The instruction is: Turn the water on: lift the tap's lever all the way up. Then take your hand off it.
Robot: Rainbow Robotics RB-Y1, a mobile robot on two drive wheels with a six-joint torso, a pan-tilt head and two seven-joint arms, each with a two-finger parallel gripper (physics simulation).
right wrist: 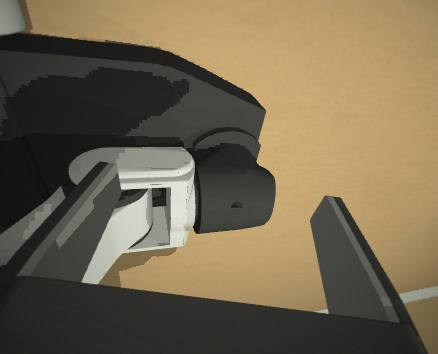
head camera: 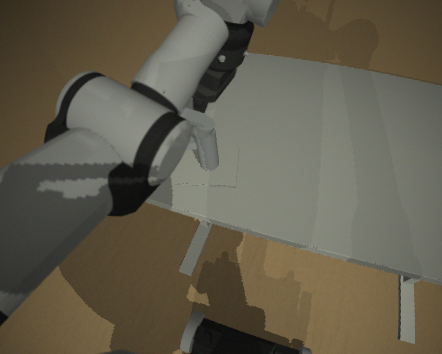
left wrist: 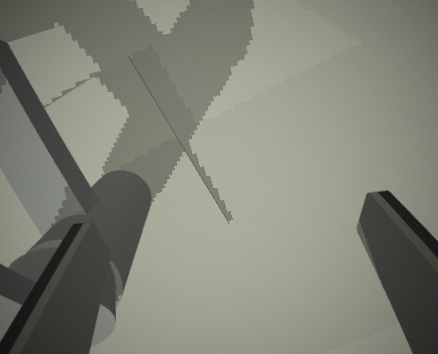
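Pixels of known places: left gripper, fingertip midpoint: (head camera: 209, 101) (left wrist: 230, 225); right gripper, fingertip midpoint: (right wrist: 220, 193); robot's base, origin of the base link: (head camera: 244, 350).
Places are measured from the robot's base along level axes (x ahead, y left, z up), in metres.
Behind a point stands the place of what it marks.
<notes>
The grey tap (head camera: 209, 152) @(x 0.357, y 0.205, z 1.020 m) (left wrist: 125, 215) @(x 0.398, y 0.229, z 1.025 m) stands on the pale table, its rounded spout slanting down, partly hidden by my left arm in the head view. In the left wrist view, a long dark-edged bar (left wrist: 47, 117) at the left may be its lever; I cannot tell how high it is lifted. My left gripper (head camera: 200, 106) @(x 0.454, y 0.234, z 1.084 m) (left wrist: 230, 225) @(x 0.454, y 0.234, z 1.084 m) is open and empty, close above the tap; one finger overlaps the tap in the left wrist view, and contact cannot be told. My right gripper (right wrist: 220, 193) @(x -0.334, y -0.265, z 0.554 m) is open, with nothing between its fingers, away from the tap.
The pale table (head camera: 285, 150) @(x 0.477, y 0.046, z 0.951 m) spreads right of the tap, with a thin rectangular outline beside it. Table legs (head camera: 196, 249) (head camera: 407, 310) stand below its front edge. The black robot base (head camera: 230, 337) @(x 0.035, y 0.080, z 0.191 m) (right wrist: 210, 105) @(x -0.424, y -0.153, z 0.170 m) is on the wooden floor, also below the right gripper.
</notes>
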